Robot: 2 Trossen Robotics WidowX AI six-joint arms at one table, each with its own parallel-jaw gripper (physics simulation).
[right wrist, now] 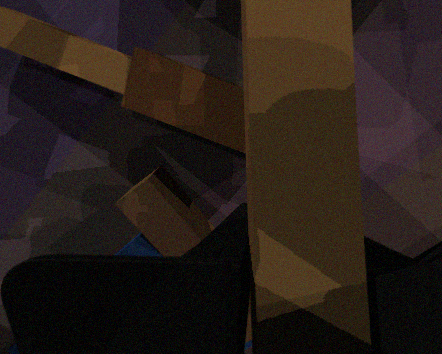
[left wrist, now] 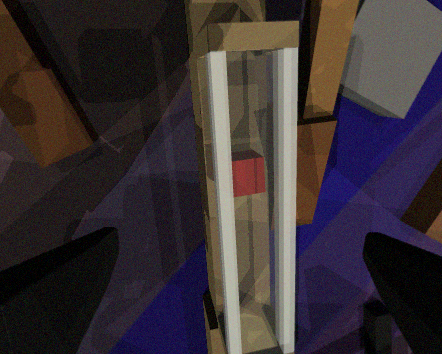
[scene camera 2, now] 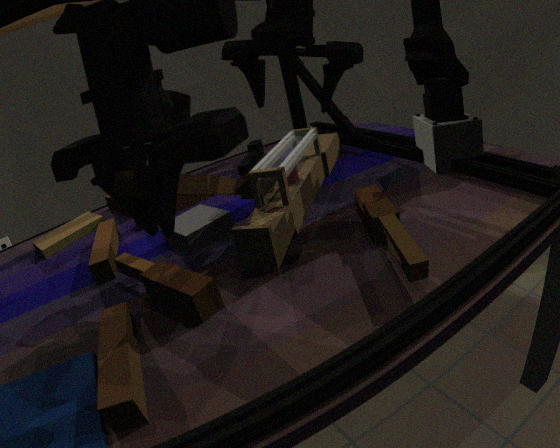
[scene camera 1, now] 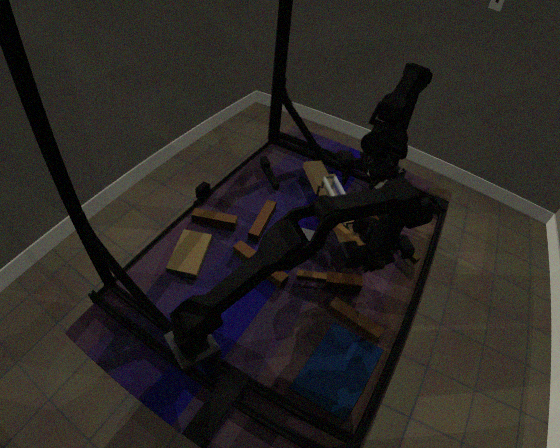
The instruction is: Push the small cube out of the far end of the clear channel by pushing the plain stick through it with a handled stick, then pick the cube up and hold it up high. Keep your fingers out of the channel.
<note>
My left gripper is open, with nothing in its grasp. Also in view: a grey square plate. A tan board and a blue pad rest on the table. Further things: my right gripper, a clear channel and a long wooden block.
My left gripper is seen too in the left wrist view and in scene camera 1. My right gripper shows as well in the right wrist view and in scene camera 1.
</note>
